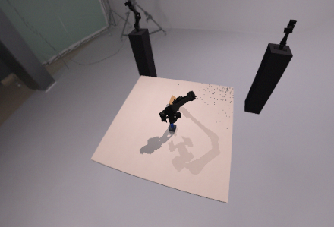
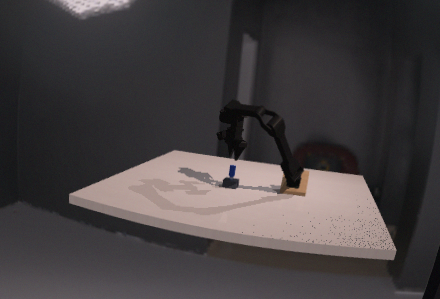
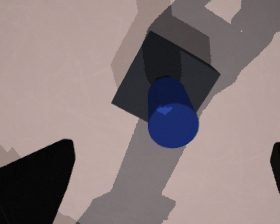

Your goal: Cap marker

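The blue cap lies 6 cm below my gripper tip. Also, from my gripper tip: holder block: 12 cm below.
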